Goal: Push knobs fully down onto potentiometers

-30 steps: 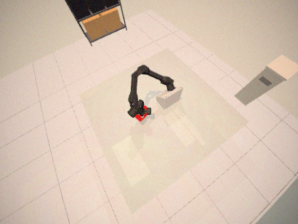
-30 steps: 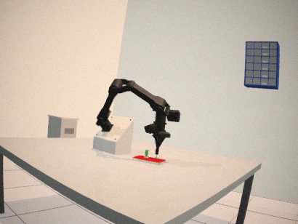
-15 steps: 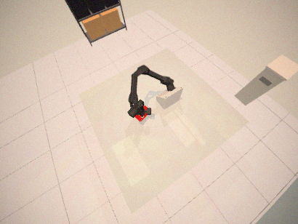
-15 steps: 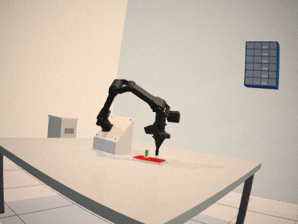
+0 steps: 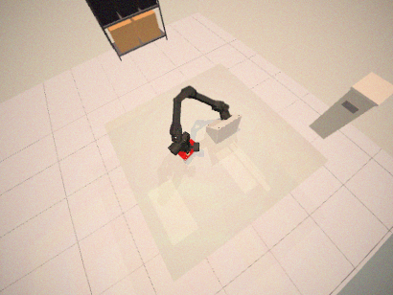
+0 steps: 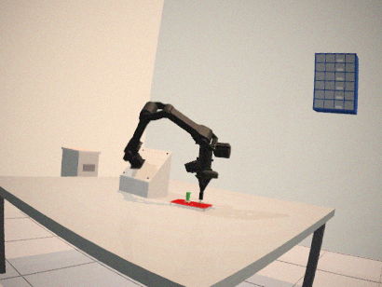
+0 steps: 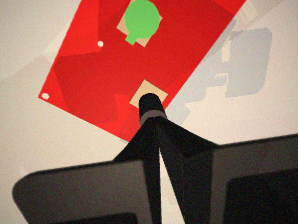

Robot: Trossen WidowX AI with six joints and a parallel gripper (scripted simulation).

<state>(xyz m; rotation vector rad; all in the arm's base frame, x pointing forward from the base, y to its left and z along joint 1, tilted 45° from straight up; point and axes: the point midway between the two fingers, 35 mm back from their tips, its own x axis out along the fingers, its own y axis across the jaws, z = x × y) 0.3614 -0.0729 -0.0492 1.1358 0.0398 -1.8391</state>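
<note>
Now: gripper tip 20 mm above the black knob. Also, from my gripper tip: green knob (40 mm behind, 40 mm to the right, 20 mm below).
</note>
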